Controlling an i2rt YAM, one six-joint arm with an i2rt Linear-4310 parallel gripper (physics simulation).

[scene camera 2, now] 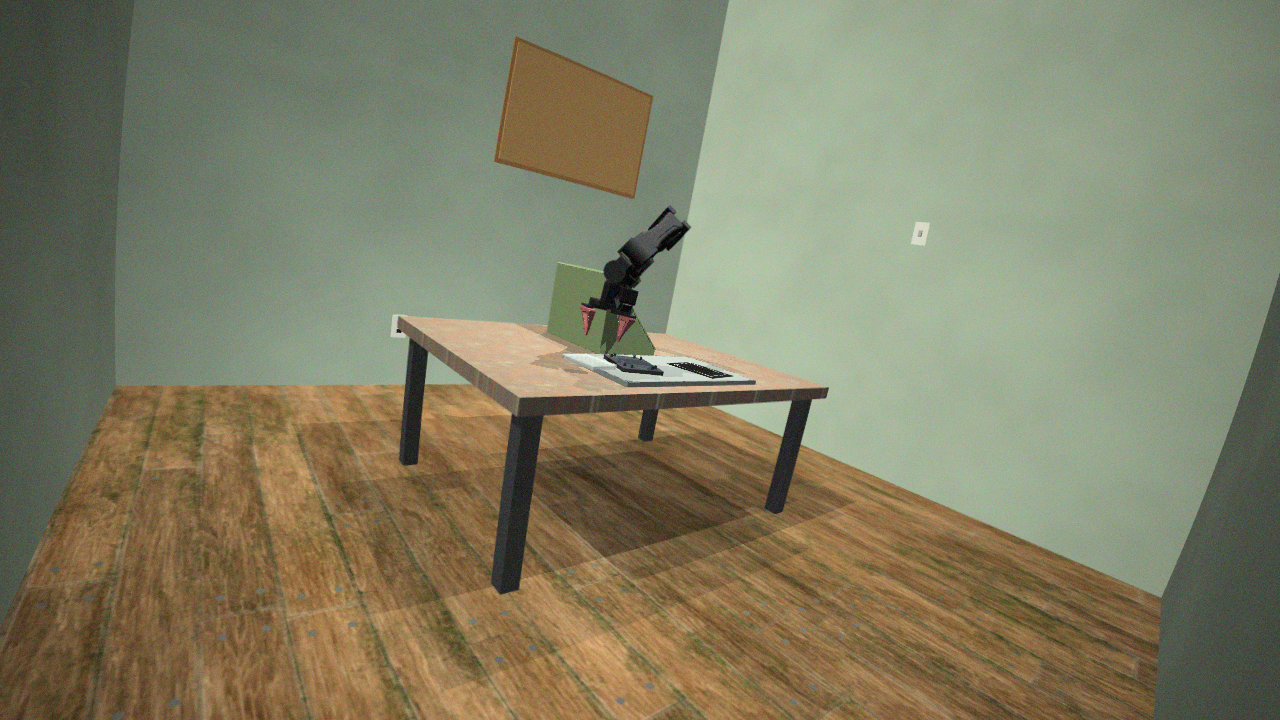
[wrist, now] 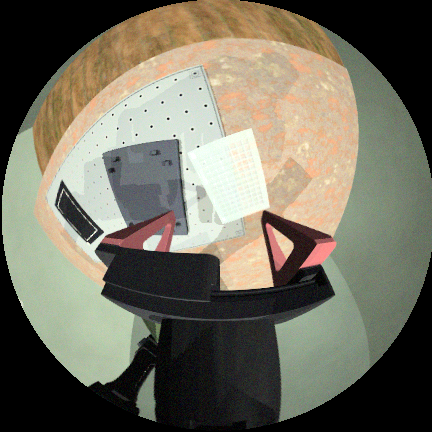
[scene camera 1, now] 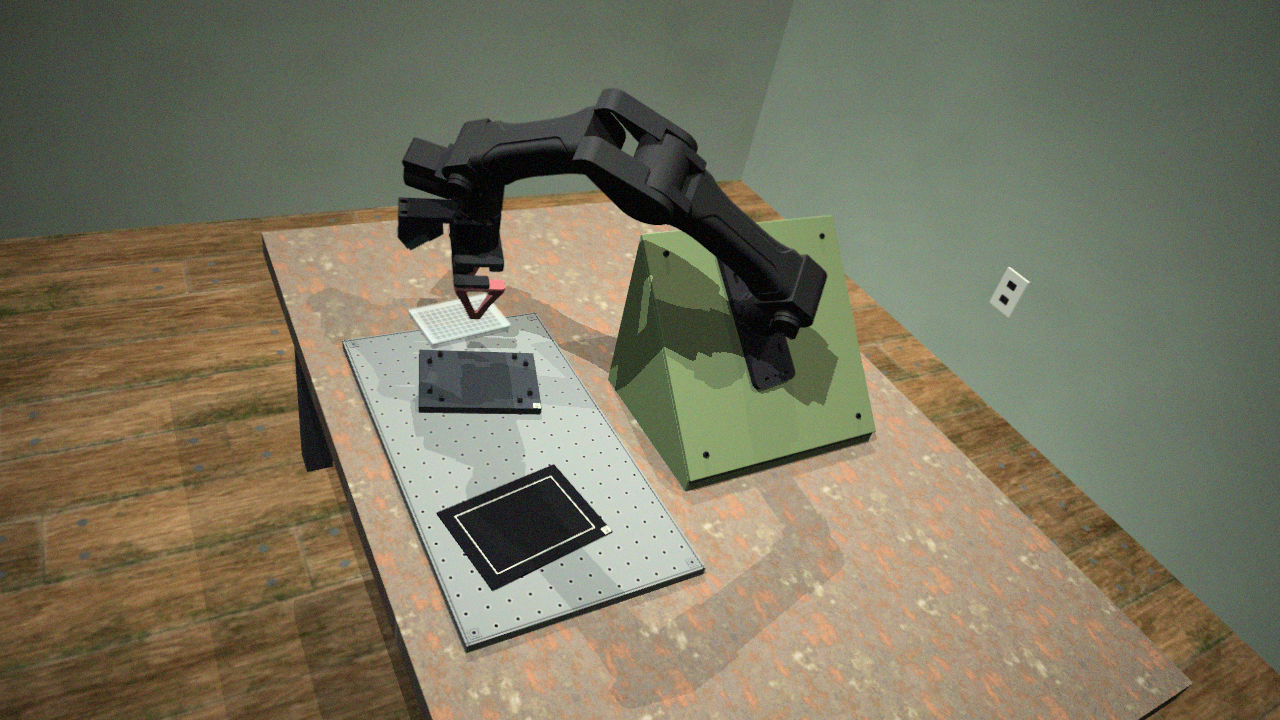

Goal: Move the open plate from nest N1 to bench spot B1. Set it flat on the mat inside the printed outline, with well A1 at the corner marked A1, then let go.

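Seen in the pictures: gripper, fingertip midpoint: [scene camera 2: 601, 338] [wrist: 217, 214] [scene camera 1: 472, 296]; arm's base at its link origin: [scene camera 1: 754, 315].
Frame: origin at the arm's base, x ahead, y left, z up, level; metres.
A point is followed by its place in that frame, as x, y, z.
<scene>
The white open plate [scene camera 1: 438, 324] {0.347, -0.273, -0.139} [wrist: 230, 175] {0.322, -0.277, -0.139} lies across the far edge of the pegboard, partly over the table, outside the nest; its exact tilt is unclear. A dark grey nest block [scene camera 1: 478, 380] {0.341, -0.139, -0.141} [scene camera 2: 633, 363] {0.348, -0.151, -0.141} [wrist: 145, 185] {0.355, -0.157, -0.140} with small pins stands beside it, with no plate in it. The black mat [scene camera 1: 537, 519] {0.371, 0.108, -0.150} [scene camera 2: 700, 368] {0.374, 0.121, -0.150} [wrist: 77, 215] {0.383, 0.083, -0.150} with a white printed outline lies at the near end, a pale tag at its right corner in scene camera 1; its lettering is unreadable. My gripper [scene camera 1: 477, 313] {0.308, -0.249, -0.079} [scene camera 2: 604, 336] {0.308, -0.249, -0.079} [wrist: 217, 214] {0.308, -0.249, -0.079} is open and empty, its red fingers pointing down above the plate.
The pale pegboard [scene camera 1: 590, 483] {0.280, 0.078, -0.152} [wrist: 165, 107] {0.440, -0.229, -0.152} bears the nest and the mat. The green wedge-shaped arm base [scene camera 1: 648, 394] {0.152, -0.001, -0.105} [scene camera 2: 572, 304] {-0.047, -0.094, -0.040} stands to the right of it in scene camera 1. The arm arches from the wedge over the speckled table [scene camera 1: 895, 573] {-0.023, 0.353, -0.165} [scene camera 2: 474, 353] {0.155, -0.540, -0.165}.
</scene>
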